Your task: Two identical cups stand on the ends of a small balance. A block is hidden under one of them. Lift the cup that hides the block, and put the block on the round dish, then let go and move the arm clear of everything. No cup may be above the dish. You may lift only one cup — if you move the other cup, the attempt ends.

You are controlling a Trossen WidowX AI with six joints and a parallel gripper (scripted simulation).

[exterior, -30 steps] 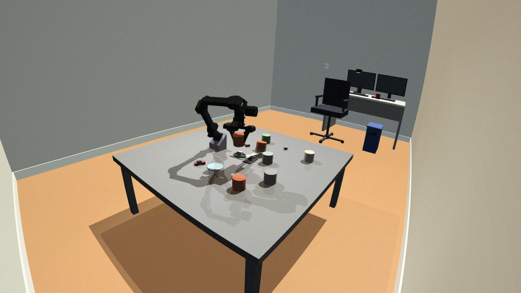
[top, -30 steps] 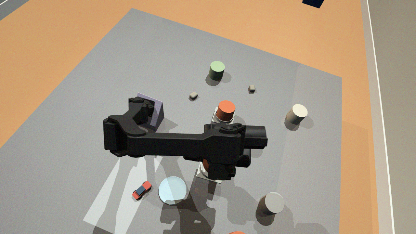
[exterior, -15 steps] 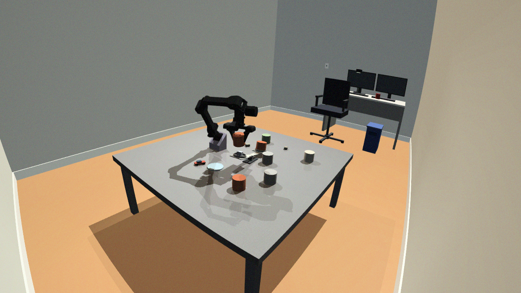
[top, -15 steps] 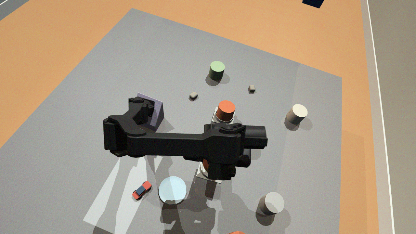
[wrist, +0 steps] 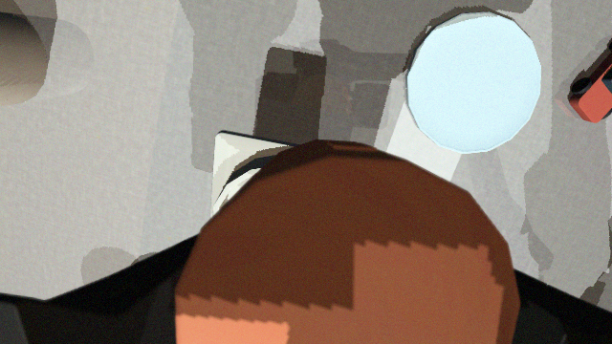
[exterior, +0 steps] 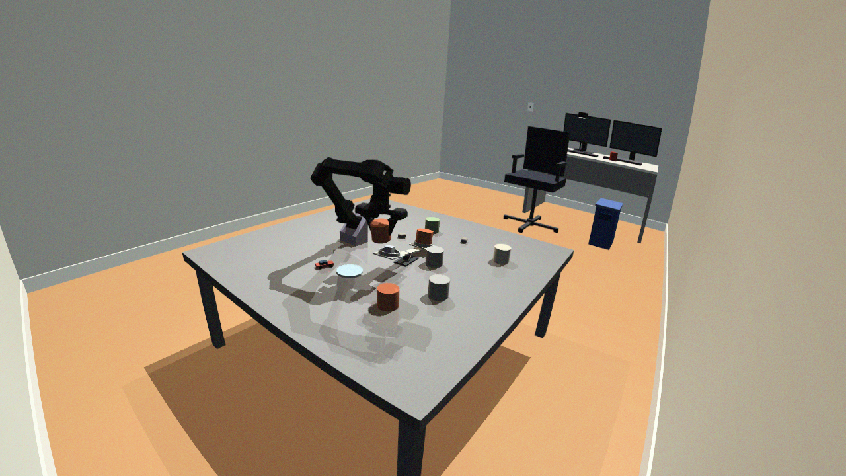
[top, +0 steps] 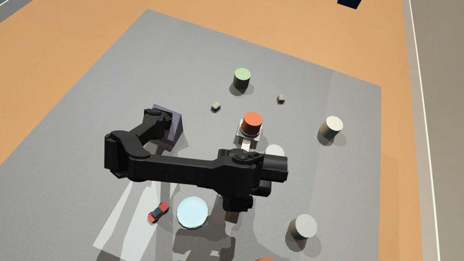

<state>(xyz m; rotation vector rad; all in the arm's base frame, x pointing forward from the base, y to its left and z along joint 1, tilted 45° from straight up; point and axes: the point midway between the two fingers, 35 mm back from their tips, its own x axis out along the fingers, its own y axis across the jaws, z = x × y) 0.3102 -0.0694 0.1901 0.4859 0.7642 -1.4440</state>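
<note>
The grey-white block lies 10 mm ahead of my gripper tip, 40 mm to the left of it and 70 mm below it. The rest, counted from my gripper tip: pale blue round dish 100 mm behind, 70 mm to the right, 160 mm below; green cup 80 mm behind, 540 mm to the left, 120 mm below; cream cup 300 mm ahead, 420 mm to the left, 120 mm below.
</note>
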